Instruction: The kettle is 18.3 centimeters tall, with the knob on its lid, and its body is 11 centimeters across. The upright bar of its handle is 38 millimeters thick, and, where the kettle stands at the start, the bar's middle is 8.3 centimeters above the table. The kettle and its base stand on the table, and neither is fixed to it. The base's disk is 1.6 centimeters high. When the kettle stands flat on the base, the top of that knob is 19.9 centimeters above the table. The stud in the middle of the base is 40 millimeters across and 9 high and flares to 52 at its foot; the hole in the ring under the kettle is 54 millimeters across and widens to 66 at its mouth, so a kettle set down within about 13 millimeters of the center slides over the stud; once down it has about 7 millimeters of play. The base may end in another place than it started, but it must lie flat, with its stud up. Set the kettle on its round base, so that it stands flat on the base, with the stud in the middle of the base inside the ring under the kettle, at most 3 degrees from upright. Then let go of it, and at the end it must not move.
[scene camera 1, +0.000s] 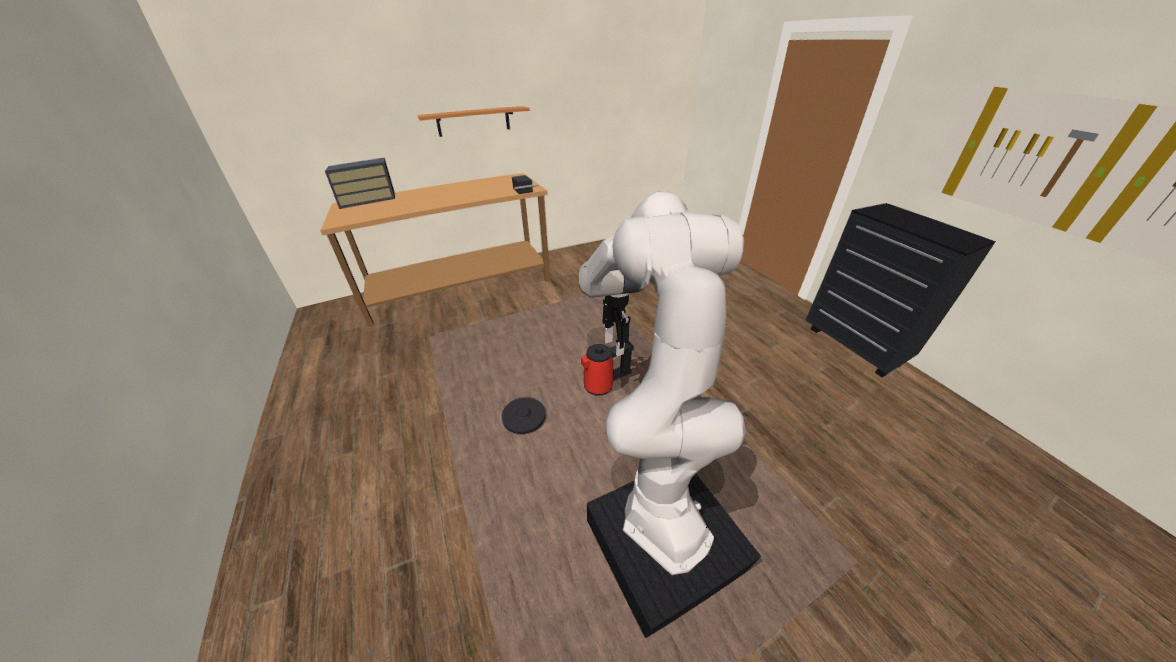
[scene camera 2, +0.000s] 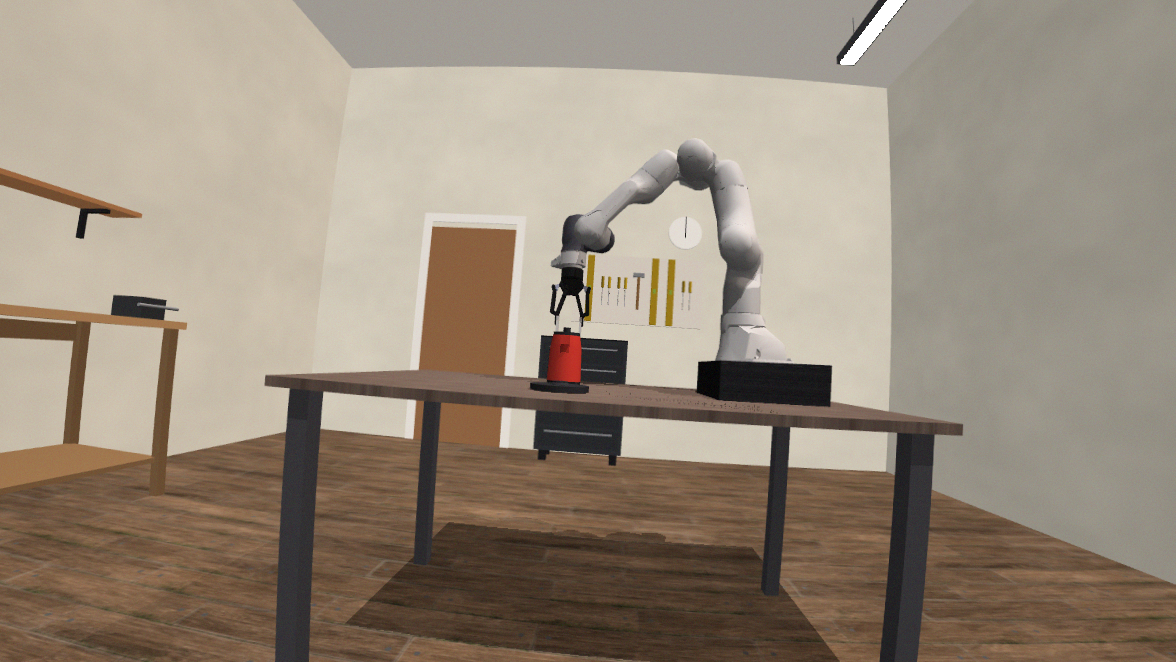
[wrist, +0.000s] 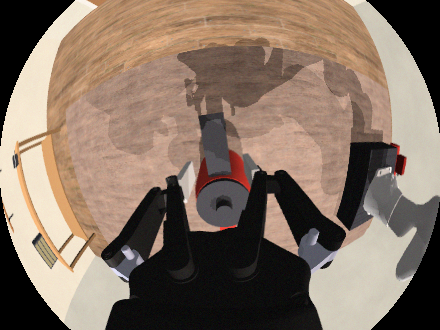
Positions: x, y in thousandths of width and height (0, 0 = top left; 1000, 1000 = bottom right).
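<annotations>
There's a kettle, and you get it in scene camera 1 (510, 566), in scene camera 2 (480, 551) and in the wrist view (499, 568). Same for the gripper: it's there in the wrist view (497, 505), in scene camera 1 (523, 526) and in scene camera 2 (483, 508).
</annotations>
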